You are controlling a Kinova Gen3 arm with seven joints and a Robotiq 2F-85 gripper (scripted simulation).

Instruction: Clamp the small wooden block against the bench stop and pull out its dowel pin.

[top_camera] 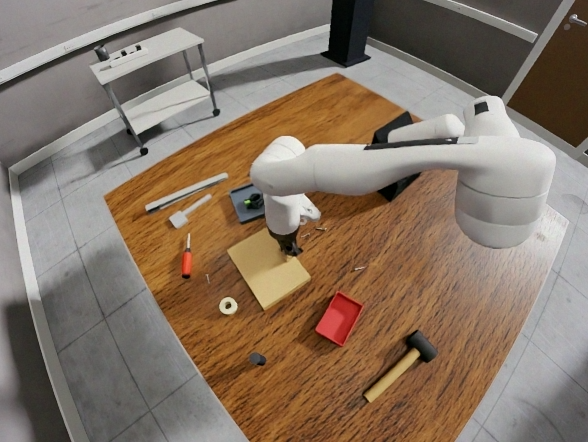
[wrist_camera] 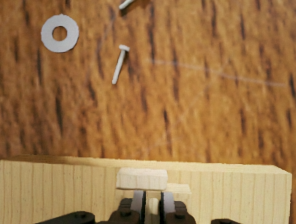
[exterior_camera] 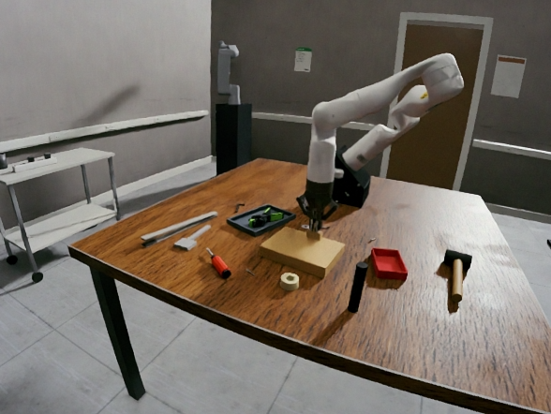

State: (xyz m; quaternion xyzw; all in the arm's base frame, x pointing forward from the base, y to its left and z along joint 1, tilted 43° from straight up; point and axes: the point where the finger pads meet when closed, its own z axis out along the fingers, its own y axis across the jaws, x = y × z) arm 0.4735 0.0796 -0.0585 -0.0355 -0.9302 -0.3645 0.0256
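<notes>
The pale dowel pin lies 2 cm below my hand. The rest, counted from my hand: wooden block 3 cm below; bench board 5 cm below, 5 cm ahead, 1 cm to the right; red bin 23 cm to the left, 7 cm below.
</notes>
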